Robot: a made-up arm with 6 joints.
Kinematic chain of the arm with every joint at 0, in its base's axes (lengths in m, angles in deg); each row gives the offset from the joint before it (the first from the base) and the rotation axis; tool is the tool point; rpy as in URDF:
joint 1: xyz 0 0 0.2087 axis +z
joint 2: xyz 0 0 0 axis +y
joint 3: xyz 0.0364 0 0.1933 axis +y
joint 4: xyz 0.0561 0 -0.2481 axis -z
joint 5: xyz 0 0 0 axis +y
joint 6: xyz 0.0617 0 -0.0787 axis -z
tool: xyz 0 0 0 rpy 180 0 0
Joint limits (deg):
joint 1: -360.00..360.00
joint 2: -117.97..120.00
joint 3: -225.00..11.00
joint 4: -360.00..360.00
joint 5: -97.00..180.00
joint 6: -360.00..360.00
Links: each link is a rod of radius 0.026 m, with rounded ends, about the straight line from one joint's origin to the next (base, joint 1, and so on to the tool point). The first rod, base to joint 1, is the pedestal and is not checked.
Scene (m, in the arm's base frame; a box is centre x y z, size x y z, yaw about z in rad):
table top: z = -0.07
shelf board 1: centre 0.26 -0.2 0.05 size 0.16 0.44 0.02 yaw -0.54
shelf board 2: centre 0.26 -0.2 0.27 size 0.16 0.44 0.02 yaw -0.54
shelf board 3: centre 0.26 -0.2 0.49 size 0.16 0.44 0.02 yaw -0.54
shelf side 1: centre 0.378 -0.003 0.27 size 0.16 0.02 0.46 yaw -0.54
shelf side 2: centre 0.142 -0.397 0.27 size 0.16 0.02 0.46 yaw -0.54
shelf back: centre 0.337 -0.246 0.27 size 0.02 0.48 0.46 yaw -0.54
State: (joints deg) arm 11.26 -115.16 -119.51 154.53 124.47 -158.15
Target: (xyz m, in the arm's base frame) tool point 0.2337 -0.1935 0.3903
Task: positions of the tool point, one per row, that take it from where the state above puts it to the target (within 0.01 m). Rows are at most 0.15 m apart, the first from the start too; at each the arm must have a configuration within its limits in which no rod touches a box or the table.
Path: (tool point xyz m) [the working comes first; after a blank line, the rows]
Joints at the target: -43.62 -19.21 -44.14 165.40 95.19 -158.15
Straight joint move there: touches shelf board 3.

1: -0.4624 0.0132 0.3163
2: -0.3957 0.0691 0.4303
3: -0.2927 0.1000 0.5169
4: -0.1716 0.0972 0.5668
5: -0.0536 0.0609 0.5756
6: 0.0420 0.0003 0.5442
7: 0.1020 -0.0686 0.4789
8: 0.1224 -0.1268 0.3903
9: 0.1556 -0.1503 0.3986
10: 0.1930 -0.1730 0.3987
11: 0.2337 -0.1935 0.3903

